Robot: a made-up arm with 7 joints. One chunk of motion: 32 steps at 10 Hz.
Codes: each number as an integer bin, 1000 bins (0 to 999) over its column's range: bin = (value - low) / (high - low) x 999, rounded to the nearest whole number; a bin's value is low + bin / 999 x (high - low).
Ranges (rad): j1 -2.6..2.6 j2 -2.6..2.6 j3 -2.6..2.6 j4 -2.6..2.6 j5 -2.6..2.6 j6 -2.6..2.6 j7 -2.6..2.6
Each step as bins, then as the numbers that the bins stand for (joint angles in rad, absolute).
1 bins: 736 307 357 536 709 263 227
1 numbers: 1.2310 -1.0020 -0.7417 0.1900 1.0905 -1.2310 -1.4184
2 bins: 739 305 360 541 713 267 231
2 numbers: 1.2466 -1.0124 -0.7261 0.2160 1.1113 -1.2102 -1.3976
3 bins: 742 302 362 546 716 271 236
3 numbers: 1.2623 -1.0280 -0.7157 0.2420 1.1269 -1.1894 -1.3716
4 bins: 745 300 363 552 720 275 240
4 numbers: 1.2779 -1.0384 -0.7105 0.2733 1.1477 -1.1686 -1.3508
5 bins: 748 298 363 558 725 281 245
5 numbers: 1.2935 -1.0488 -0.7105 0.3045 1.1738 -1.1373 -1.3247
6 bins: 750 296 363 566 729 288 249
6 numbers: 1.3039 -1.0593 -0.7105 0.3461 1.1946 -1.1009 -1.3039
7 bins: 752 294 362 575 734 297 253
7 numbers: 1.3143 -1.0697 -0.7157 0.3930 1.2206 -1.0541 -1.2831
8 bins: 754 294 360 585 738 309 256
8 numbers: 1.3247 -1.0697 -0.7261 0.4450 1.2414 -0.9916 -1.2675
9 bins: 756 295 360 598 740 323 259
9 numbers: 1.3351 -1.0645 -0.7261 0.5127 1.2519 -0.9187 -1.2519
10 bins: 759 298 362 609 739 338 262
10 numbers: 1.3508 -1.0488 -0.7157 0.5700 1.2466 -0.8406 -1.2362
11 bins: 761 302 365 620 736 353 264
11 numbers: 1.3612 -1.0280 -0.7001 0.6272 1.2310 -0.7626 -1.2258
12 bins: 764 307 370 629 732 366 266
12 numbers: 1.3768 -1.0020 -0.6741 0.6741 1.2102 -0.6949 -1.2154
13 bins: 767 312 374 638 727 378 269
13 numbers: 1.3924 -0.9760 -0.6533 0.7209 1.1842 -0.6324 -1.1998
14 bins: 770 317 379 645 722 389 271
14 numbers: 1.4080 -0.9499 -0.6272 0.7574 1.1582 -0.5752 -1.1894
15 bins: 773 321 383 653 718 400 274
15 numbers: 1.4236 -0.9291 -0.6064 0.7990 1.1373 -0.5179 -1.1738
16 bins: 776 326 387 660 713 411 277
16 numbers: 1.4392 -0.9031 -0.5856 0.8354 1.1113 -0.4607 -1.1582
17 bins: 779 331 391 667 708 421 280
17 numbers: 1.4549 -0.8771 -0.5648 0.8719 1.0853 -0.4086 -1.1425
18 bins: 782 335 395 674 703 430 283
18 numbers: 1.4705 -0.8563 -0.5439 0.9083 1.0593 -0.3618 -1.1269
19 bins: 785 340 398 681 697 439 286
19 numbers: 1.4861 -0.8302 -0.5283 0.9447 1.0280 -0.3149 -1.1113
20 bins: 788 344 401 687 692 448 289
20 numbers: 1.5017 -0.8094 -0.5127 0.9760 1.0020 -0.2681 -1.0957
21 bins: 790 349 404 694 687 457 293
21 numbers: 1.5121 -0.7834 -0.4971 1.0124 0.9760 -0.2212 -1.0749
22 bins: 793 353 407 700 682 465 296
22 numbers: 1.5277 -0.7626 -0.4815 1.0436 0.9499 -0.1796 -1.0593
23 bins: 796 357 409 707 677 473 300
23 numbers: 1.5433 -0.7417 -0.4711 1.0801 0.9239 -0.1379 -1.0384
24 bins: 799 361 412 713 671 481 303
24 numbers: 1.5590 -0.7209 -0.4555 1.1113 0.8927 -0.0963 -1.0228
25 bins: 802 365 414 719 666 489 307
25 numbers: 1.5746 -0.7001 -0.4450 1.1425 0.8667 -0.0547 -1.0020
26 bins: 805 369 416 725 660 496 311
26 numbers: 1.5902 -0.6793 -0.4346 1.1738 0.8354 -0.0182 -0.9812
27 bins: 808 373 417 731 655 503 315
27 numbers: 1.6058 -0.6585 -0.4294 1.2050 0.8094 0.0182 -0.9604
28 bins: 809 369 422 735 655 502 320
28 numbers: 1.6110 -0.6793 -0.4034 1.2258 0.8094 0.0130 -0.9343
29 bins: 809 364 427 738 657 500 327
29 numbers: 1.6110 -0.7053 -0.3774 1.2414 0.8198 0.0026 -0.8979
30 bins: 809 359 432 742 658 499 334
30 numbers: 1.6110 -0.7313 -0.3514 1.2623 0.8250 -0.0026 -0.8615
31 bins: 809 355 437 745 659 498 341
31 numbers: 1.6110 -0.7522 -0.3253 1.2779 0.8302 -0.0078 -0.8250
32 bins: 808 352 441 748 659 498 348
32 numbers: 1.6058 -0.7678 -0.3045 1.2935 0.8302 -0.0078 -0.7886
